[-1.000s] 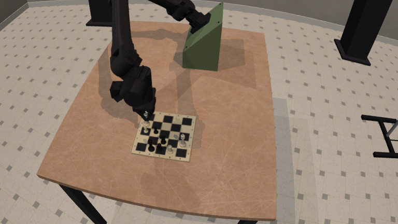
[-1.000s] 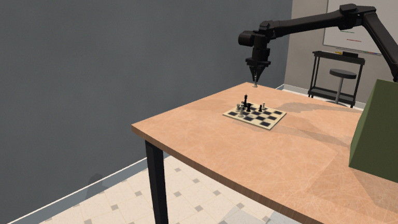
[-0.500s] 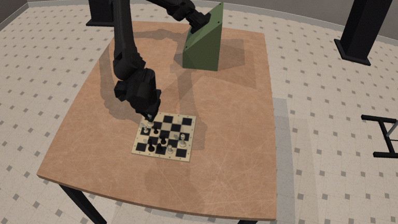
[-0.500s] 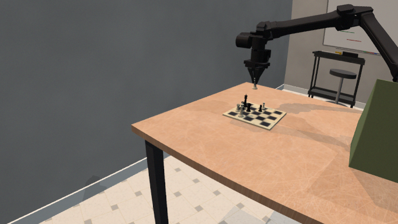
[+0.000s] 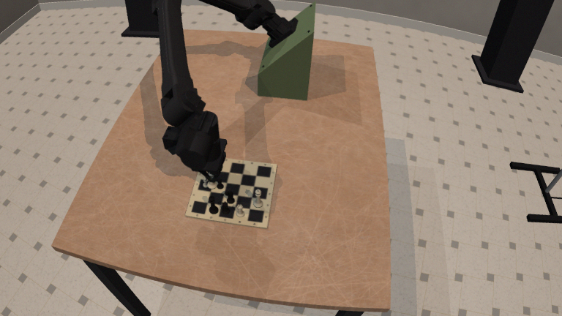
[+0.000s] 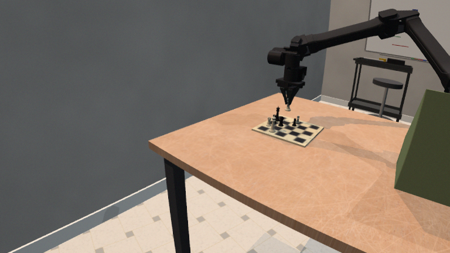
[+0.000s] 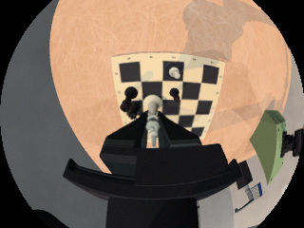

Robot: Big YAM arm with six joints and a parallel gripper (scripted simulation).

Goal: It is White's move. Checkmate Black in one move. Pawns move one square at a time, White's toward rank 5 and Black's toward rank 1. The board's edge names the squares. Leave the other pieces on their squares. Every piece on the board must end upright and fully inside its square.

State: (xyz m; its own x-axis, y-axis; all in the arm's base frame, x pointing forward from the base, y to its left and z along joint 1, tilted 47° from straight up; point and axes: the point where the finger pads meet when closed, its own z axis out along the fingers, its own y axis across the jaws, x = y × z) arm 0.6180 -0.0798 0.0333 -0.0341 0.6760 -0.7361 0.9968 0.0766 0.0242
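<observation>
My hand is 40 mm short of the black piece, 10 mm to the right of it and 60 mm above it. Round my hand: tall white piece (10 mm behind, 120 mm to the left, 60 mm below); then white pawn (40 mm behind, 40 mm to the right, 70 mm below); then chessboard (40 mm behind, 40 mm to the left, 90 mm below).
</observation>
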